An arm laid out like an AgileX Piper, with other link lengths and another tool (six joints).
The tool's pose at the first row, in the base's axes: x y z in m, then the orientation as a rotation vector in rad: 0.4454 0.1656 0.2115 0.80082 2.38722 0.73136
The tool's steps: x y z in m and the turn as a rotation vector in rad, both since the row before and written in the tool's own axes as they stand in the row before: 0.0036 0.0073 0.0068 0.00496 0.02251 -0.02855; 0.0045 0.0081 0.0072 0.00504 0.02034 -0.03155; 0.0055 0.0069 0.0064 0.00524 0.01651 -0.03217; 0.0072 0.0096 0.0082 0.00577 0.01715 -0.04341; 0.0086 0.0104 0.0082 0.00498 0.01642 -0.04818; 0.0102 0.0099 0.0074 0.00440 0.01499 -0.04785; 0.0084 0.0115 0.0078 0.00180 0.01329 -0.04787; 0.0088 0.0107 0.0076 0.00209 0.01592 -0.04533; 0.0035 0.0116 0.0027 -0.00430 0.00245 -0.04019; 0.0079 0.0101 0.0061 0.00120 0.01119 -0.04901; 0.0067 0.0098 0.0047 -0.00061 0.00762 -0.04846; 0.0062 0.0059 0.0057 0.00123 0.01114 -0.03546; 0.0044 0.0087 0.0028 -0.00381 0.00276 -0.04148; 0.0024 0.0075 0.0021 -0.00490 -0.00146 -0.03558; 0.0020 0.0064 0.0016 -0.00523 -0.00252 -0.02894
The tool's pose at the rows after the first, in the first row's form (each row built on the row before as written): 0.4498 0.1751 0.2101 0.76279 2.41640 0.72694; 0.4538 0.1860 0.2085 0.72093 2.44379 0.71981; 0.4558 0.1965 0.2063 0.67868 2.46734 0.70993; 0.4580 0.2106 0.2036 0.62169 2.49282 0.69519; 0.4588 0.2261 0.2006 0.55794 2.51668 0.67888; 0.4571 0.2416 0.1970 0.49427 2.53753 0.66235; 0.4568 0.2576 0.1942 0.42970 2.55425 0.64796; 0.4552 0.2729 0.1906 0.36764 2.57211 0.63474; 0.4552 0.2851 0.1929 0.31312 2.57335 0.62658; 0.4525 0.2987 0.1899 0.24682 2.58392 0.61072; 0.4496 0.3110 0.1880 0.18145 2.58901 0.59608; 0.4470 0.3199 0.1835 0.13270 2.59778 0.58433; 0.4443 0.3297 0.1831 0.07663 2.59547 0.57499; 0.4428 0.3377 0.1835 0.02920 2.58852 0.56825; 0.4413 0.3444 0.1839 -0.00926 2.58070 0.56407
